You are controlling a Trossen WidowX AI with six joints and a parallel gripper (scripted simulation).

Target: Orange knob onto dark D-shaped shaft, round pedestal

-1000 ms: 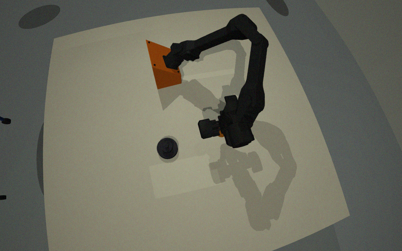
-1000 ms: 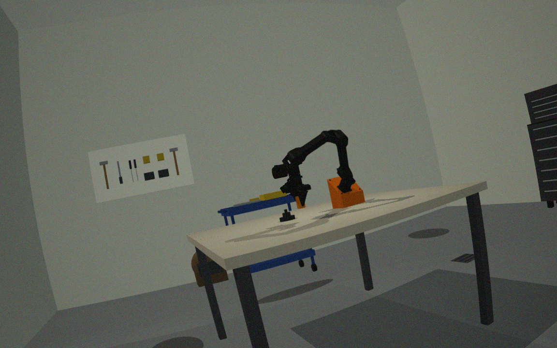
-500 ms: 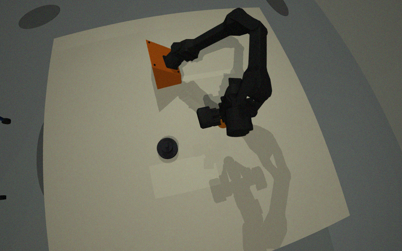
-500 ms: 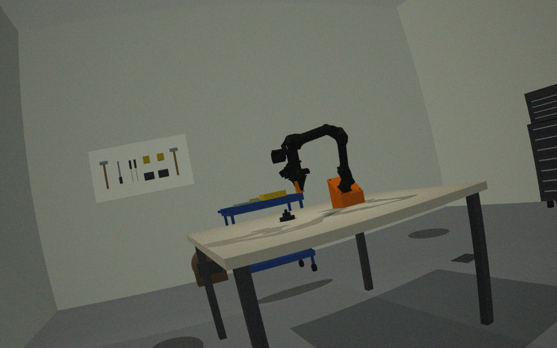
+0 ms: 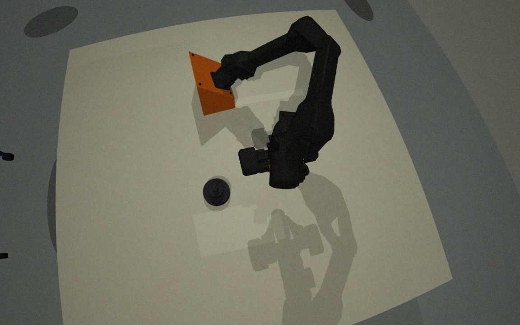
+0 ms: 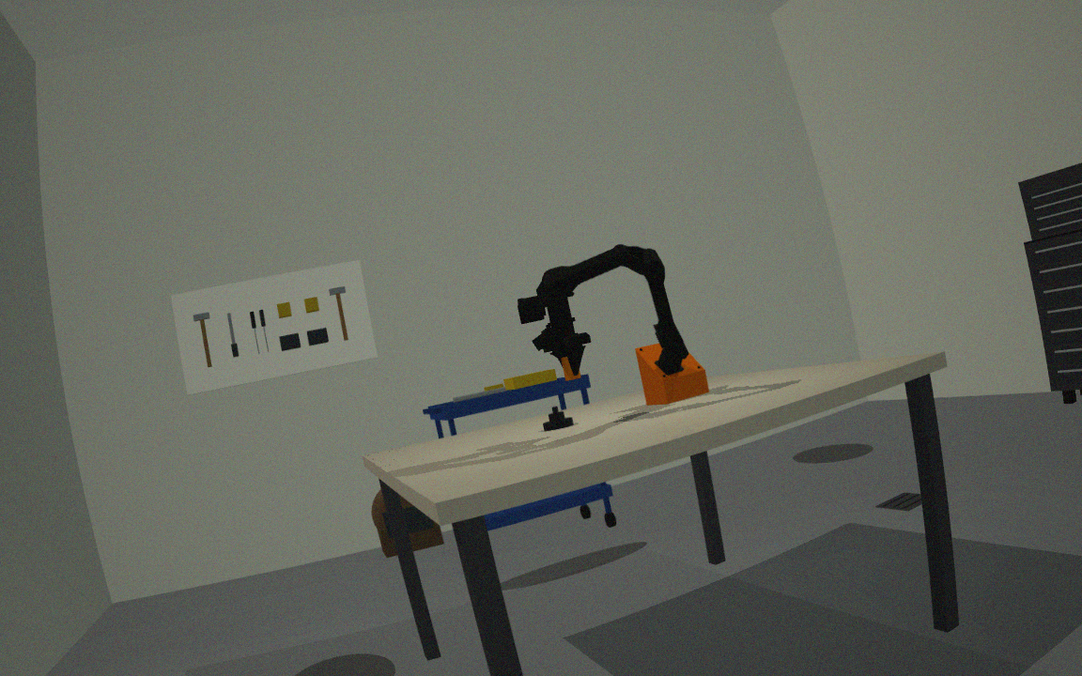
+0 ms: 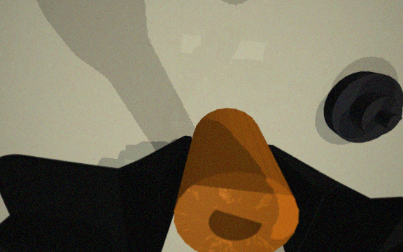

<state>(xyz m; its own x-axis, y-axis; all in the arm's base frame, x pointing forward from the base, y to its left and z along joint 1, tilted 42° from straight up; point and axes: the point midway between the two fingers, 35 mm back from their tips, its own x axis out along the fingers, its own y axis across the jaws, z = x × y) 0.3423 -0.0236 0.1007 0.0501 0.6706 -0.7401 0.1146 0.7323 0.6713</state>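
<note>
The dark round pedestal lies 2 cm behind my gripper tip, 17 cm to the right of it and 11 cm below it. From my gripper tip the other things lie so: orange knob (2 cm above).
</note>
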